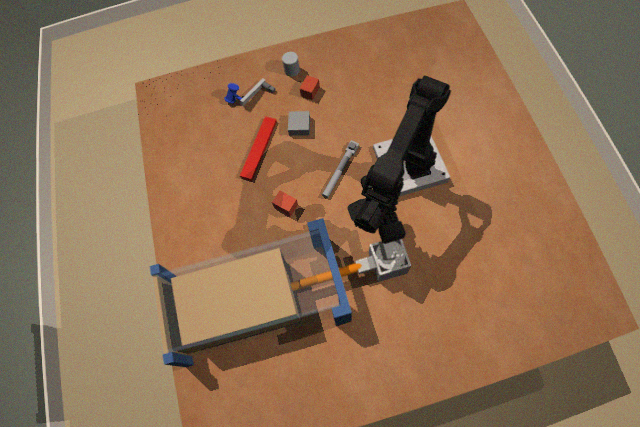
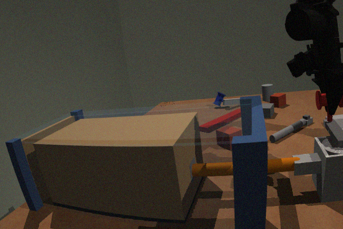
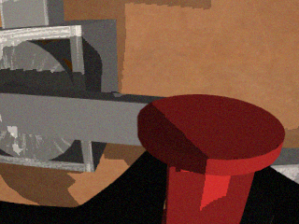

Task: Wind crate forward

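Right now the winch handle is 4 cm to the left of my gripper tip and 1 cm below it. From my gripper tip the other things lie so: red knob: 2 cm above; then grey winch: 9 cm to the left, 9 cm below, 1 cm behind; then blue frame: 16 cm ahead, 10 cm to the left, 1 cm below.
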